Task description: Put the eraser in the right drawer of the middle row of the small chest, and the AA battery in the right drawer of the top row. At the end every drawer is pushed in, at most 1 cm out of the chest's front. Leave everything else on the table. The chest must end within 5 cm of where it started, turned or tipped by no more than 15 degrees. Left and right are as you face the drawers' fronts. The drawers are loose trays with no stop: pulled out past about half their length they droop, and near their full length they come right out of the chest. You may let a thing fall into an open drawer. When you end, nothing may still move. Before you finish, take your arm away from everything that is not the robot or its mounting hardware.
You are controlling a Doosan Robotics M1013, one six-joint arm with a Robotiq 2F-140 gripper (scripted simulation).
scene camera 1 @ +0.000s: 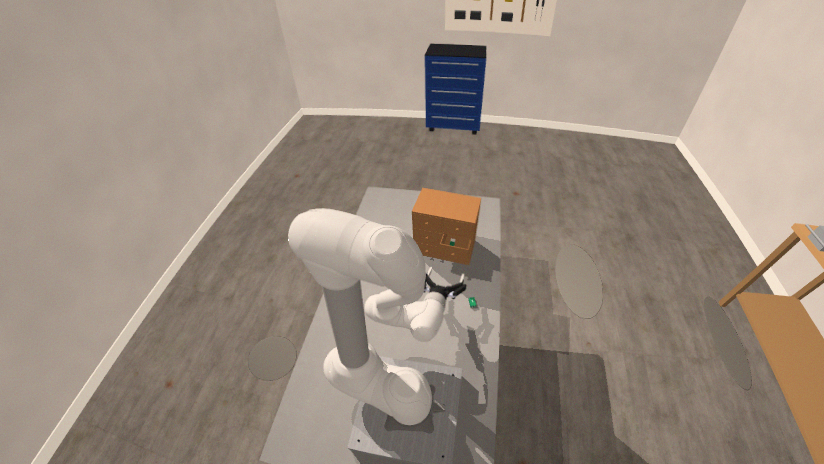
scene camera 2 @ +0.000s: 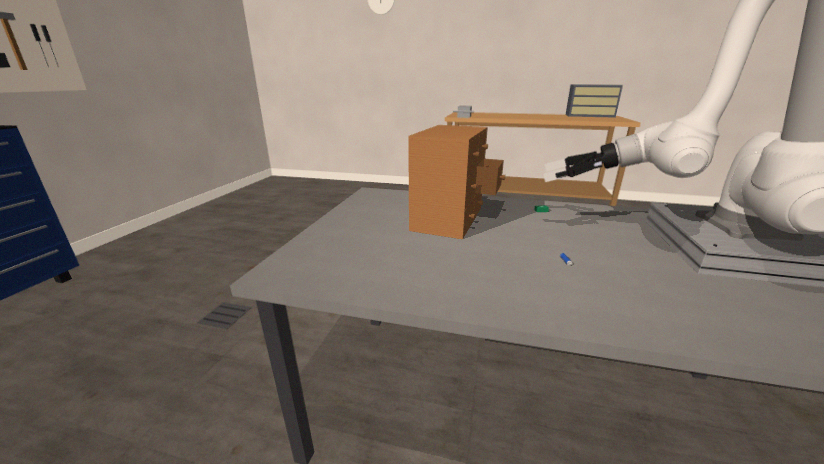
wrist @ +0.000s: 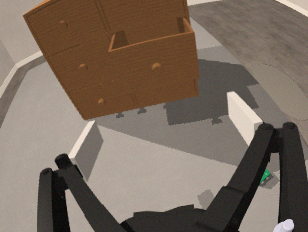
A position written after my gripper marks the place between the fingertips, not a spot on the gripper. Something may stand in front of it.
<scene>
I see my gripper (scene camera 2: 545, 172).
My gripper is seen too in the wrist view (wrist: 162, 118).
</scene>
